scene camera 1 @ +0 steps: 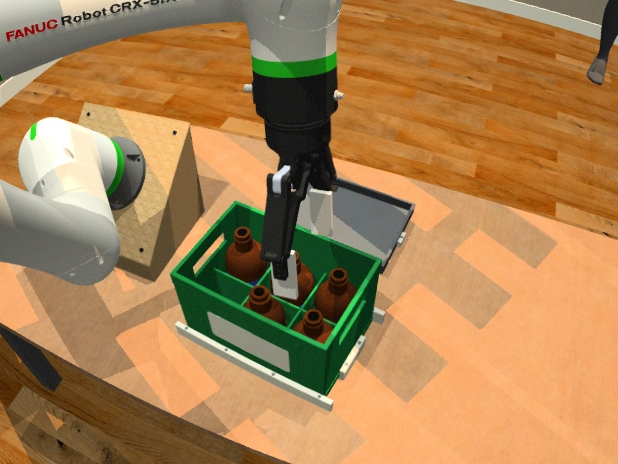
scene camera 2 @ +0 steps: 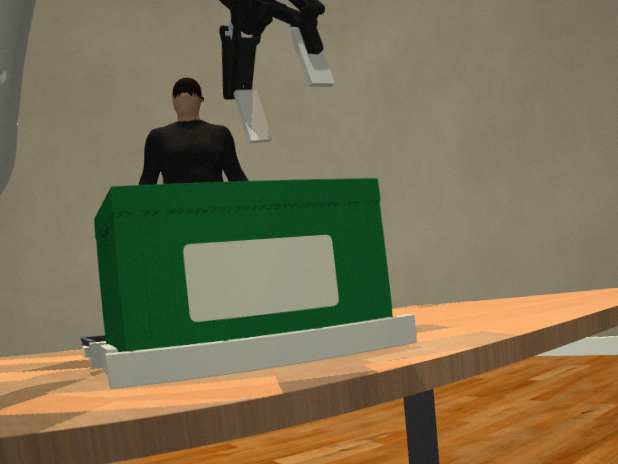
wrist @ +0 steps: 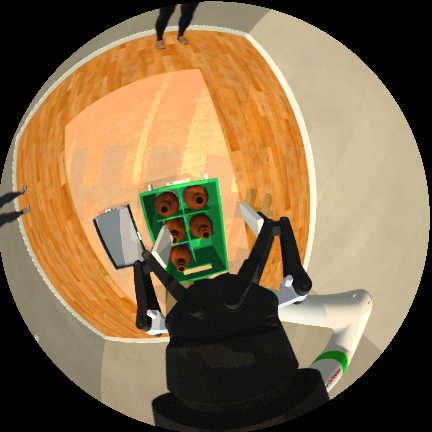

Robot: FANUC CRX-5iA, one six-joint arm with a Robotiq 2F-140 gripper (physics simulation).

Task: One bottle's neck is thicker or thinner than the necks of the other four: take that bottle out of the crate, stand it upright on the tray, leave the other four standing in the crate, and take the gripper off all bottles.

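Note:
The green crate holds five upright brown bottles: the back left one, the back middle one, the back right one, the front middle one and the front right one. The front left compartment holds no bottle. My gripper is open and empty above the crate. One finger partly hides the back middle bottle. I cannot tell which neck differs. The grey tray lies behind the crate.
Pale strips line the crate's base on the table. A wooden block with the robot's base stands to the left in scene camera 1. A person stands beyond the table.

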